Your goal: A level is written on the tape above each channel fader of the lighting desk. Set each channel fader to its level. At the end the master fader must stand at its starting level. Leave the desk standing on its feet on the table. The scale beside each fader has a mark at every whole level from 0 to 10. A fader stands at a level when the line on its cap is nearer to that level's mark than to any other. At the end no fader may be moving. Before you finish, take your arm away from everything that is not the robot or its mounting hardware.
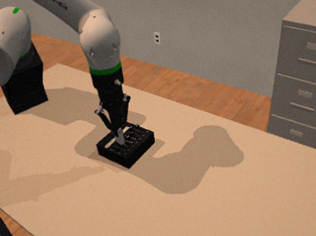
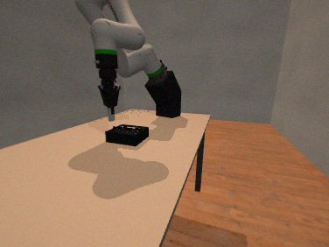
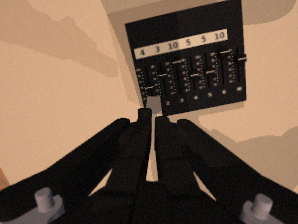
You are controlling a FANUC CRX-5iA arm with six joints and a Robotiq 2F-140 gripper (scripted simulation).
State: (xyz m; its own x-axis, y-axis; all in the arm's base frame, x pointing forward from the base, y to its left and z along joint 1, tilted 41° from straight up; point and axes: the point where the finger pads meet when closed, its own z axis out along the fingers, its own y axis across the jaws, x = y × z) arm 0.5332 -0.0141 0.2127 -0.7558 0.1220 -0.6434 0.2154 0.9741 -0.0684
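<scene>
My gripper is now 3 cm past the cap 2, 2 cm to the right of it and 7 cm above it. From my hand the other things lie so: cap 4: 2 cm behind, 7 cm to the left, 7 cm below; channel 1 cap: 2 cm behind, 7 cm below; cap 3: 4 cm behind, 5 cm to the left, 7 cm below.
</scene>
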